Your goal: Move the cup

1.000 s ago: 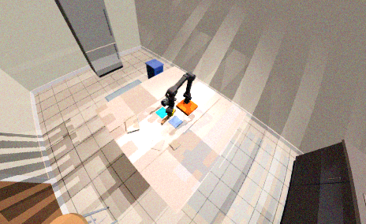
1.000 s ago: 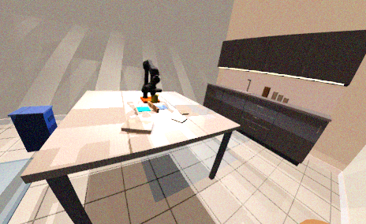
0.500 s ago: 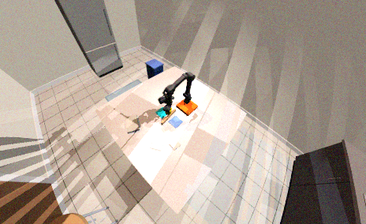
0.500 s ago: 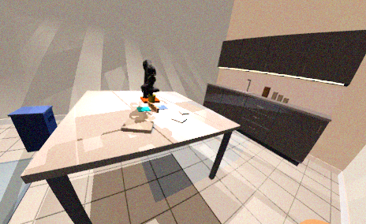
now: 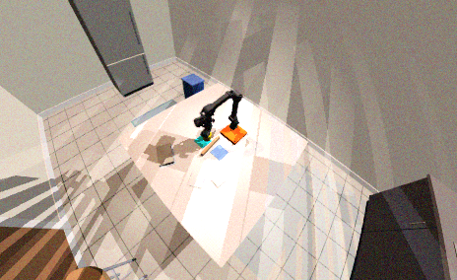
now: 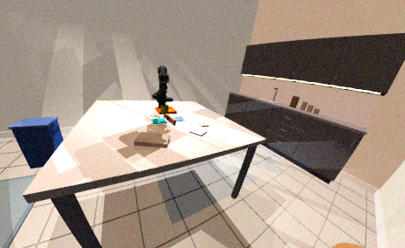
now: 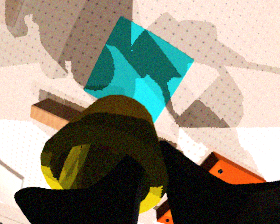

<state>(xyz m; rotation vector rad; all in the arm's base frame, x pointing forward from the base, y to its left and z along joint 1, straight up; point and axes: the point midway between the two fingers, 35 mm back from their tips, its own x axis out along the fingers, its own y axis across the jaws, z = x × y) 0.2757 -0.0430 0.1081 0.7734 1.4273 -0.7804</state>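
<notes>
The cyan pad lies 110 mm below my gripper tip, 40 mm ahead of it and 30 mm to the right of it. The rest, counted from my gripper tip: flat board 360 mm ahead, 120 mm to the right, 90 mm below; then yellow cup 20 mm to the left, 20 mm ahead; then light blue pad 150 mm to the left, 110 mm below.
</notes>
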